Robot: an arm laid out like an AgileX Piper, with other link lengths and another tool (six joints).
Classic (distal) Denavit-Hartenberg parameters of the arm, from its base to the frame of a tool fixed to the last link. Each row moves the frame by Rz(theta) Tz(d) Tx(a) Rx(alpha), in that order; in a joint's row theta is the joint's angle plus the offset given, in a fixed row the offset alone. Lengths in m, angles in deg.
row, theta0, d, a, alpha
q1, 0, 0.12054, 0, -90
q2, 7.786, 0, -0.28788, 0
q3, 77.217, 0, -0.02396, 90
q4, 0, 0.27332, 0, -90
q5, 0, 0, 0, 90
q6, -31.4, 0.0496, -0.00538, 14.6
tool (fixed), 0, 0.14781, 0, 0
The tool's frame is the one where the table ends.
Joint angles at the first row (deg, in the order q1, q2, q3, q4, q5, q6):
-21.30, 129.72, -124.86, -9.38, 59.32, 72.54
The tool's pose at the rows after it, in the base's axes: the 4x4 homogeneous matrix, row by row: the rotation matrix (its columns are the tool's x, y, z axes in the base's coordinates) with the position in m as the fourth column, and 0 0 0 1 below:
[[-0.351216 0.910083 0.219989 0.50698], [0.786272 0.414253 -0.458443 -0.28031], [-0.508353 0.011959 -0.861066 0.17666], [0 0 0 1]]
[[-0.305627 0.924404 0.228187 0.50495], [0.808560 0.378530 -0.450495 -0.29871], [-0.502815 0.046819 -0.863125 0.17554], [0 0 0 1]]
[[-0.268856 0.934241 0.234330 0.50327], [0.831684 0.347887 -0.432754 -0.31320], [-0.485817 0.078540 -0.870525 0.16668], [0 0 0 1]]
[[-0.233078 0.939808 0.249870 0.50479], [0.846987 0.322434 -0.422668 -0.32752], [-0.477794 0.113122 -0.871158 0.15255], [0 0 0 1]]
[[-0.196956 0.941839 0.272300 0.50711], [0.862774 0.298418 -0.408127 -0.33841], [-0.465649 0.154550 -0.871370 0.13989], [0 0 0 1]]
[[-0.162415 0.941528 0.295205 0.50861], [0.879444 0.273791 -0.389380 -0.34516], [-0.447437 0.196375 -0.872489 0.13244], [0 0 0 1]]
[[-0.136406 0.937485 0.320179 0.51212], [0.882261 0.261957 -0.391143 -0.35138], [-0.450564 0.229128 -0.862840 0.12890], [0 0 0 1]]
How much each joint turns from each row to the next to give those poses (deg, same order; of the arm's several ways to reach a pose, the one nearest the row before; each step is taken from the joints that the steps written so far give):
-1.72, 1.49, -3.24, 0.05, -0.12, -0.03
-2.23, 1.65, -2.75, 1.68, 0.00, 0.04
-1.95, 1.60, -1.30, 2.05, -0.76, 0.03
-1.68, 1.77, -0.25, 1.73, -2.56, 0.05
-1.41, 1.48, 0.01, 2.20, -2.62, 0.00
-1.12, 0.86, -0.02, 2.40, -1.78, 0.07
-0.62, 0.66, 0.00, 1.14, -2.25, 0.00

